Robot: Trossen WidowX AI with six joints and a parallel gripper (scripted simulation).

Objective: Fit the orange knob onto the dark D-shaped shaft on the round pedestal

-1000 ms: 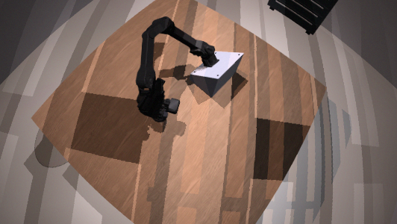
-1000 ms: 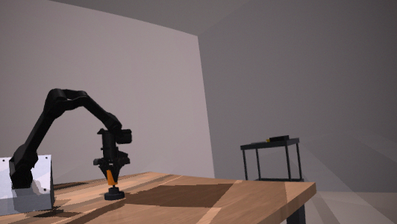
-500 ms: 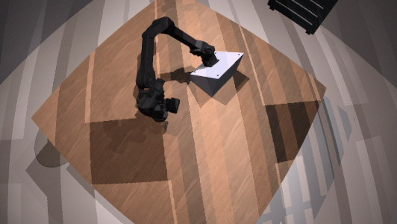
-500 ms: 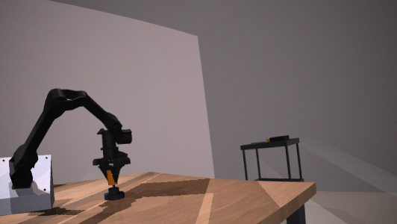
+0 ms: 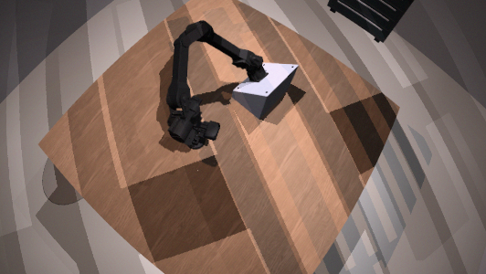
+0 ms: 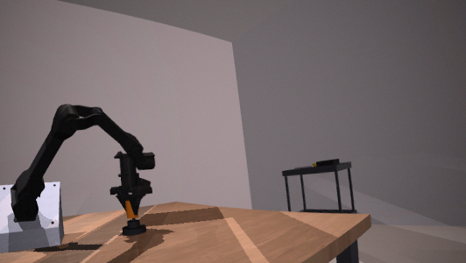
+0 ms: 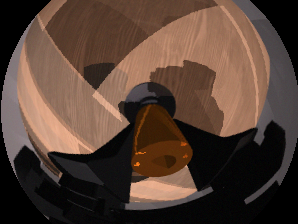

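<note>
The round pedestal is 30 mm below my gripper tip. From my gripper tip the other things lie so: orange knob (20 mm above).
</note>
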